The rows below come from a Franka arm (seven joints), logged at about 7 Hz.
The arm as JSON. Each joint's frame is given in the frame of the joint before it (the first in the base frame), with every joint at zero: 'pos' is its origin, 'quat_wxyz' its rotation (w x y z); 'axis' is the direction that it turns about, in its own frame. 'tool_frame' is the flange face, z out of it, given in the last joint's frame.
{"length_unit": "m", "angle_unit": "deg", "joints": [
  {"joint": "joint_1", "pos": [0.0, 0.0, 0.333], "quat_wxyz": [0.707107, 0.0, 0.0, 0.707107], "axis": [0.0, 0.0, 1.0]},
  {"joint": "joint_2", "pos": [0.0, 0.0, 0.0], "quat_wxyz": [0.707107, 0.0, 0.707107, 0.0], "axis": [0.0, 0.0, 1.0]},
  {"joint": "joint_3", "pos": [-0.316, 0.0, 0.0], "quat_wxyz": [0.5, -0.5, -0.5, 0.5], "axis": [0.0, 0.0, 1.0]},
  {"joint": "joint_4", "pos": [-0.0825, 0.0, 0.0], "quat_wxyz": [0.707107, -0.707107, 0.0, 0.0], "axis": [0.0, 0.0, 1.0]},
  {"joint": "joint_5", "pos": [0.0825, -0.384, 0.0], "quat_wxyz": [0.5, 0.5, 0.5, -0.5], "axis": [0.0, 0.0, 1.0]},
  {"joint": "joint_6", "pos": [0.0, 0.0, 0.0], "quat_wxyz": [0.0, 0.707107, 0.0, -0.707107], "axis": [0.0, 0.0, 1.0]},
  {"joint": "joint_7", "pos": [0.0, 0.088, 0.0], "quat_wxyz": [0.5, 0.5, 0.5, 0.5], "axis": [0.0, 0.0, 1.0]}
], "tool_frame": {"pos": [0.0, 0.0, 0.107], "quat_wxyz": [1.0, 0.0, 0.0, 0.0]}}
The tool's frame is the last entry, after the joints.
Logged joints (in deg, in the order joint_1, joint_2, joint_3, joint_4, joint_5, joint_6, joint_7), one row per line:
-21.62, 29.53, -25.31, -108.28, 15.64, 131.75, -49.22
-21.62, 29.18, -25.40, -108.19, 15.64, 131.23, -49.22
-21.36, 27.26, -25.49, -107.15, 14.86, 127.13, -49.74
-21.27, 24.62, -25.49, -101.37, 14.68, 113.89, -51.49
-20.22, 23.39, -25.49, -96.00, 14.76, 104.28, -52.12
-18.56, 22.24, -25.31, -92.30, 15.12, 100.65, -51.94
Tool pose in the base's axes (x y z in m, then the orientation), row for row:
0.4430, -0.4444, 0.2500, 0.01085, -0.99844, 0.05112, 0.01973
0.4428, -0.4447, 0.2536, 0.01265, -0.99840, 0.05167, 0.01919
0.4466, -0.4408, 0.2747, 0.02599, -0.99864, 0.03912, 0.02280
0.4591, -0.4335, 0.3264, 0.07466, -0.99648, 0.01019, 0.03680
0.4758, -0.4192, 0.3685, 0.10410, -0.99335, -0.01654, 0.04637
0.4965, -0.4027, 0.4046, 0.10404, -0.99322, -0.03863, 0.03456
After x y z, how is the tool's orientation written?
As a quaternion, w x y z.
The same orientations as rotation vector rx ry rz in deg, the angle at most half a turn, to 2 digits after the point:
-178.49, 9.14, 3.53
-178.28, 9.23, 3.43
-176.84, 6.93, 4.04
-171.31, 1.75, 6.33
-167.84, -2.79, 7.84
-167.83, -6.53, 5.84

